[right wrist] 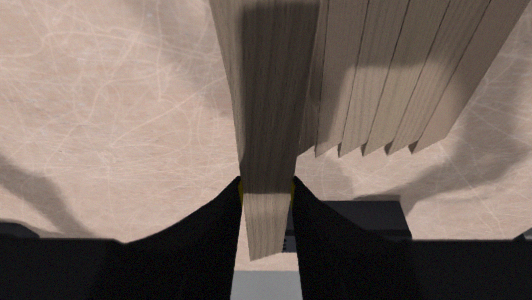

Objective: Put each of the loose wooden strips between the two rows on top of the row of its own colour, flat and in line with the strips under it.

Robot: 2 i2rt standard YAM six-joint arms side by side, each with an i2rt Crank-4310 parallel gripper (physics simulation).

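Places are measured from the left arm's base along level axes (x right, y ahead, z up), in centimetres.
Pixels of known places: right gripper, fingertip midpoint: (266,180).
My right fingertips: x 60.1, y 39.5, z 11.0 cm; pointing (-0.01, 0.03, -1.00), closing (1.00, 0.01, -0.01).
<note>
For each thing: its top centre in the pictures, then the offset to it from my right fingertips.
- greyish-brown wooden strip, top centre: (266,184) dx +0.0, dy +0.3, dz +0.5 cm
- black block-like object, top centre: (340,238) dx +11.5, dy -28.7, dz -8.4 cm
A greyish-brown wooden strip (277,100) runs from the top of the right wrist view down between the fingers of my right gripper (266,180). The gripper is shut on it near its near end, with the yellow pads against its sides. The strip is over the left side of a row of similar greyish-brown strips (382,107) and nearly parallel to it. Its near end reaches past the row's ends. Whether it touches the row cannot be told, as it hides what is under it. My left gripper and the other colour's row do not show.
A black block-like object (362,217) is on the pale, scratched table top (125,125), behind the right finger and near the row's ends. A grey surface (267,286) shows at the bottom edge. Broad shadows fall across the table and the row.
</note>
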